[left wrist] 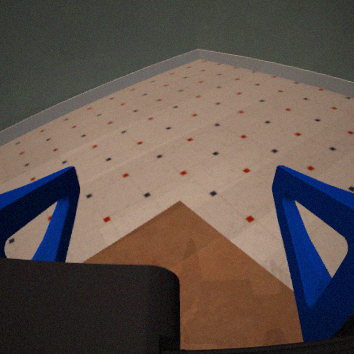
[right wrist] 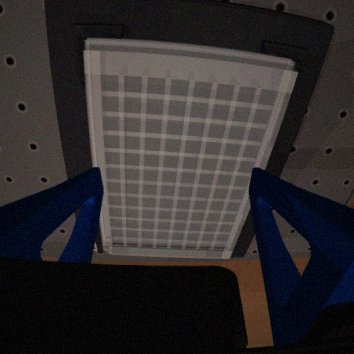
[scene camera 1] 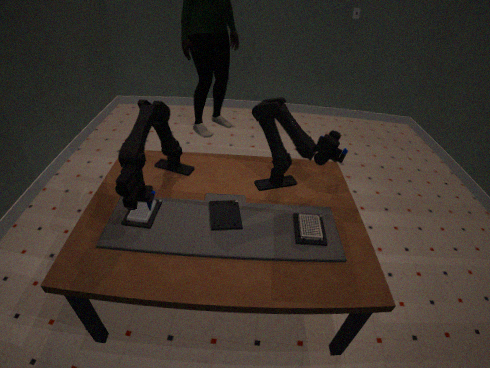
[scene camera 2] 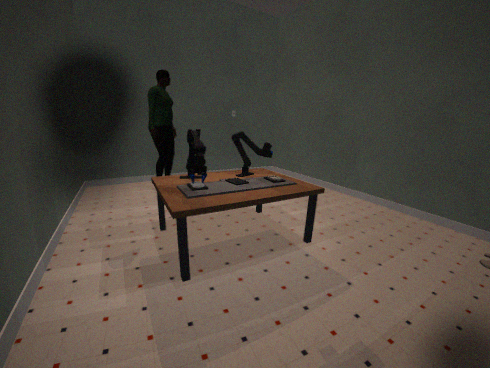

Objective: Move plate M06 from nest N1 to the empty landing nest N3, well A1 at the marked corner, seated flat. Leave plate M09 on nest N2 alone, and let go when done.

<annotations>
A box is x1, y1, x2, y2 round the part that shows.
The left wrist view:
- my left gripper: [0, 165, 353, 353]
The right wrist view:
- my right gripper: [0, 167, 353, 353]
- clear well plate: [83, 37, 297, 257]
</annotations>
